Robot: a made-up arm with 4 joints. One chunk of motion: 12 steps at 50 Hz.
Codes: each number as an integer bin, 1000 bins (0 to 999) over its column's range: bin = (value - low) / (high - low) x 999, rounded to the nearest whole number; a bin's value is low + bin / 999 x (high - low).
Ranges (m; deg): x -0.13..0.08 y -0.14..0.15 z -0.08..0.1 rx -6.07..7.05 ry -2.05..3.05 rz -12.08..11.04
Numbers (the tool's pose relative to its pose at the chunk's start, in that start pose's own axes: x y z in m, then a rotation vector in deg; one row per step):
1: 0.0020 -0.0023 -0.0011 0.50 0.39 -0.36
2: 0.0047 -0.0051 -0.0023 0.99 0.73 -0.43
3: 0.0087 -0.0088 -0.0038 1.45 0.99 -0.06
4: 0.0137 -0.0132 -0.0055 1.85 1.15 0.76
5: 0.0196 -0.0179 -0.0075 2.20 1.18 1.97
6: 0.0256 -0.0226 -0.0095 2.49 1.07 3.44
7: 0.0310 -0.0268 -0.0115 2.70 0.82 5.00
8: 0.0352 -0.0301 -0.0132 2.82 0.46 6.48
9: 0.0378 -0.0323 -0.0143 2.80 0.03 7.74
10: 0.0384 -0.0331 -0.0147 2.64 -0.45 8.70
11: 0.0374 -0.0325 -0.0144 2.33 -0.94 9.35
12: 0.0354 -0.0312 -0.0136 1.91 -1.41 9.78
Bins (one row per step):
1: 628 474 438 500 478 506
2: 641 465 431 538 545 503
3: 660 452 423 573 595 519
4: 684 437 413 603 627 555
5: 712 421 402 630 633 607
6: 740 404 391 652 611 671
7: 766 390 380 668 562 738
8: 786 379 371 677 492 802
9: 798 371 365 675 407 856
10: 801 368 362 663 313 898
11: 796 370 364 640 217 926
12: 787 375 369 608 125 945

